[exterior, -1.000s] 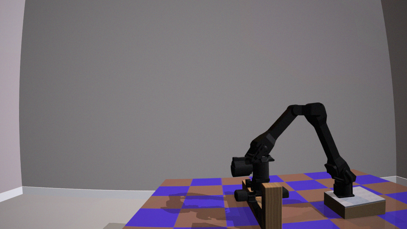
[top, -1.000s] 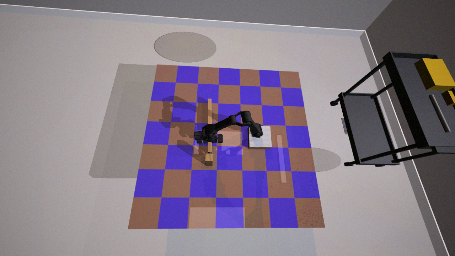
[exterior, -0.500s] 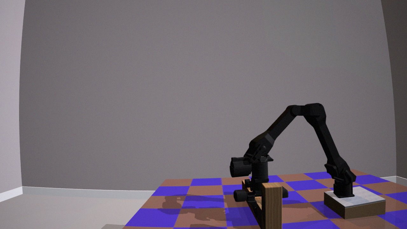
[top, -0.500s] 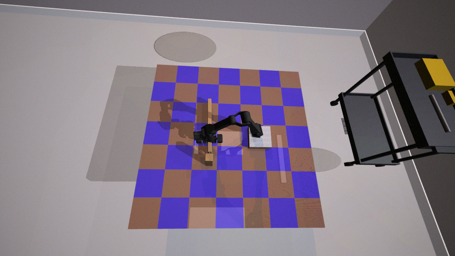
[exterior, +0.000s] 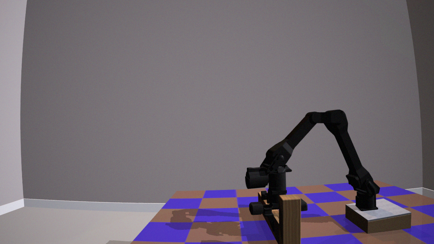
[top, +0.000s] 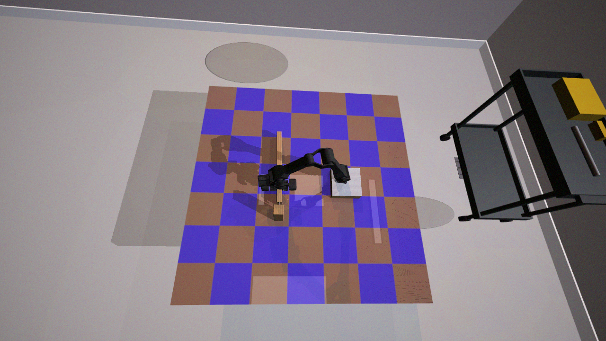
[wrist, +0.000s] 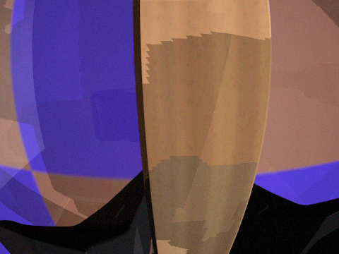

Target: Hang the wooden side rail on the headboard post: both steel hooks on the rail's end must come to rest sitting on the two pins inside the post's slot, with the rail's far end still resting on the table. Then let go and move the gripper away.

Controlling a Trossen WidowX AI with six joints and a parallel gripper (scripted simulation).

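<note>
The wooden headboard post is 150 mm to the left of my gripper tip, 70 mm above it and 20 mm behind it.
</note>
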